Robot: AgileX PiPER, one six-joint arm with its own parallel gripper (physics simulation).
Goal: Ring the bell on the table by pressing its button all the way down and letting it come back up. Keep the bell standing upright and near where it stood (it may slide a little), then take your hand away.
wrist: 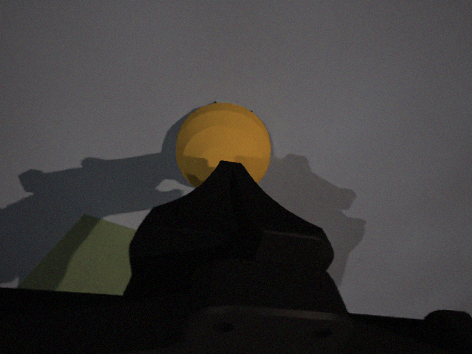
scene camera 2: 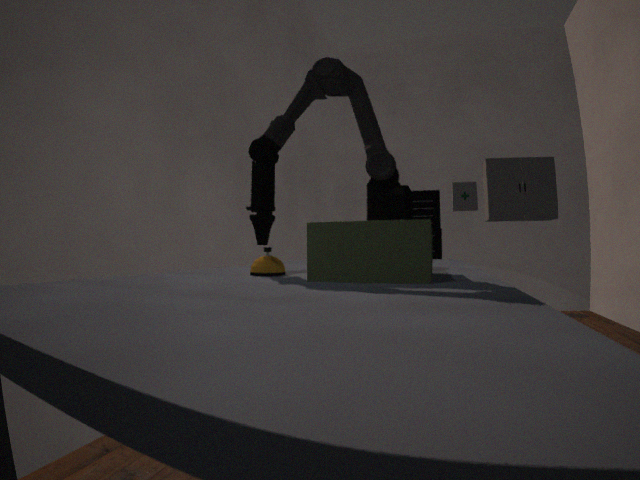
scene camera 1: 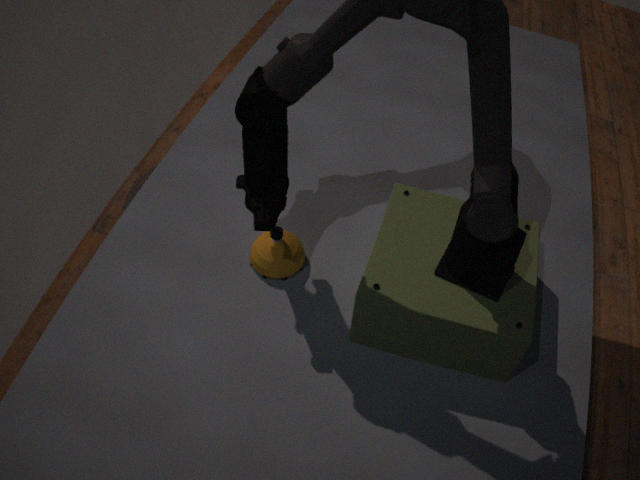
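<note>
A yellow dome bell [scene camera 1: 277,258] [scene camera 2: 267,266] [wrist: 227,135] stands upright on the grey table. Its black button [scene camera 1: 276,233] [scene camera 2: 267,249] is up on its thin stem; in the wrist view the button is hidden behind the fingers. My gripper [scene camera 1: 264,227] [scene camera 2: 262,243] [wrist: 228,176] is shut, with its fingertips together and nothing between them, and points down. In scene camera 2 the fingertips are a little above the button and slightly to its left, with a small gap. In scene camera 1 they show just left of and above the button.
A green block [scene camera 1: 423,248] [scene camera 2: 369,251] [wrist: 100,255] carries the arm's base and stands to the right of the bell in both scene views. The grey table [scene camera 1: 170,361] [scene camera 2: 310,361] has a wooden floor [scene camera 1: 615,206] beyond its right edge. Cabinets [scene camera 2: 522,188] hang on the back wall.
</note>
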